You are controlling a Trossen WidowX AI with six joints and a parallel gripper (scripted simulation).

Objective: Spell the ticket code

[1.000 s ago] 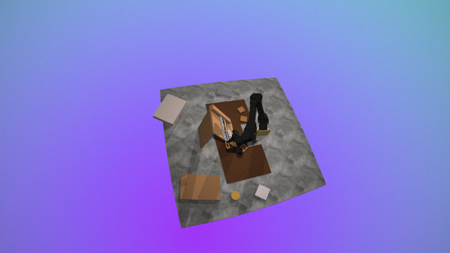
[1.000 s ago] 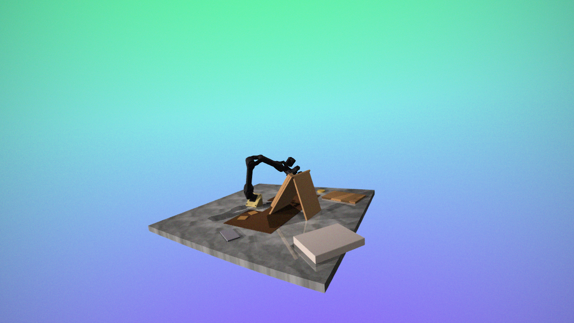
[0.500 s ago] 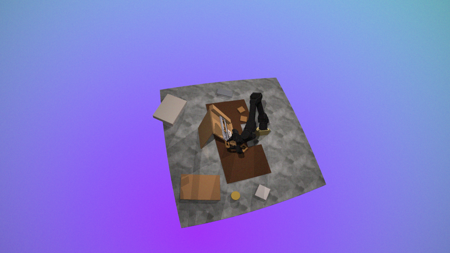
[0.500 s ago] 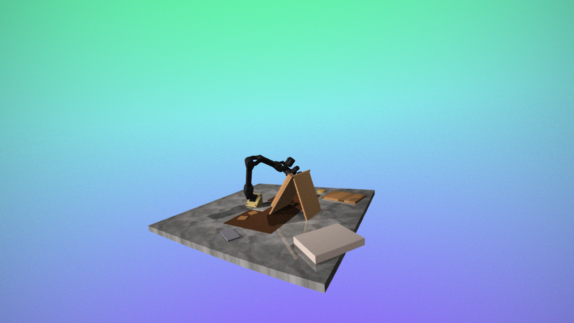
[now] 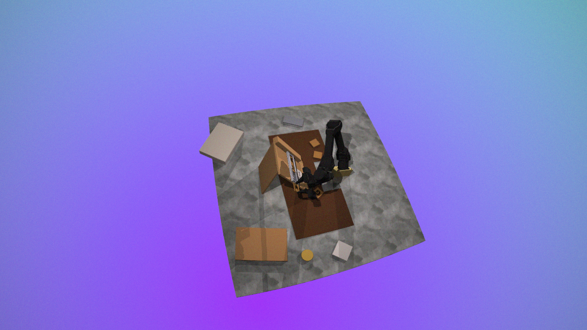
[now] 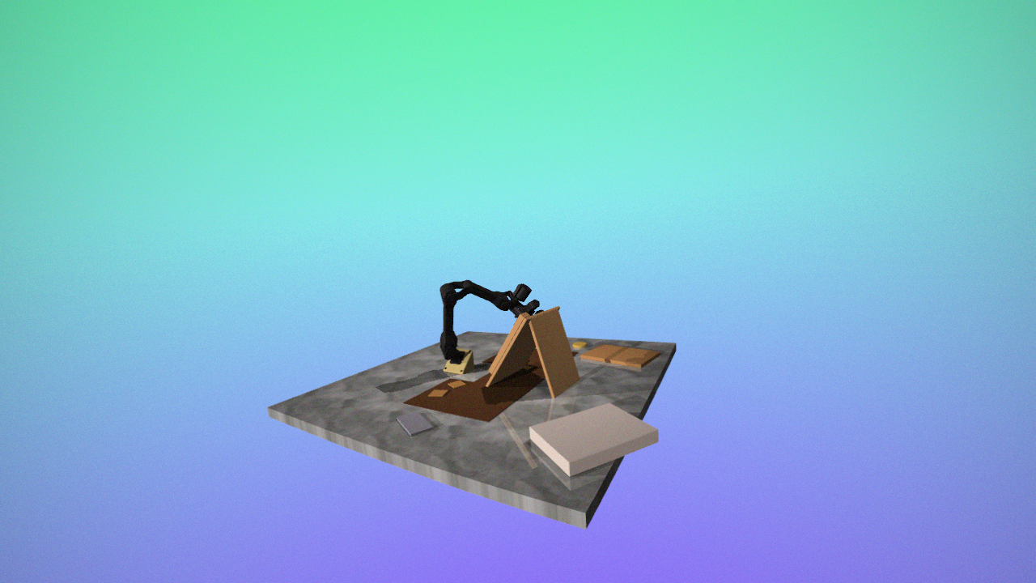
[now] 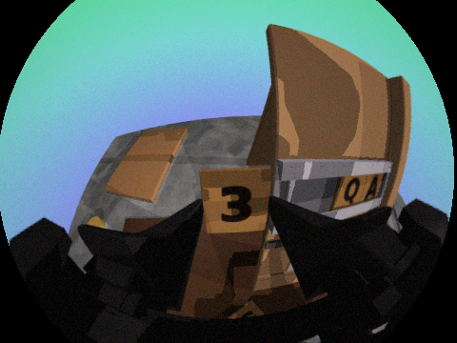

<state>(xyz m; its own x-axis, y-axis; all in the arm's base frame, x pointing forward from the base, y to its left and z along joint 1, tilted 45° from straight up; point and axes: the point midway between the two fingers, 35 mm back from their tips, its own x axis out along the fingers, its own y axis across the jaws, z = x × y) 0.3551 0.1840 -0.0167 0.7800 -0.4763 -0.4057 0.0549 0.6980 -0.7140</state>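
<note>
The white ticket lies 60 mm behind my gripper tip, 120 mm to the right of it and 80 mm below it. Also, from my gripper tip: orange panel (250 mm ahead, 260 mm to the left, 160 mm below); brown mat (180 mm behind, 130 mm to the right, 160 mm below); yellow disc (10 mm behind, 370 mm to the left, 150 mm below).
</note>
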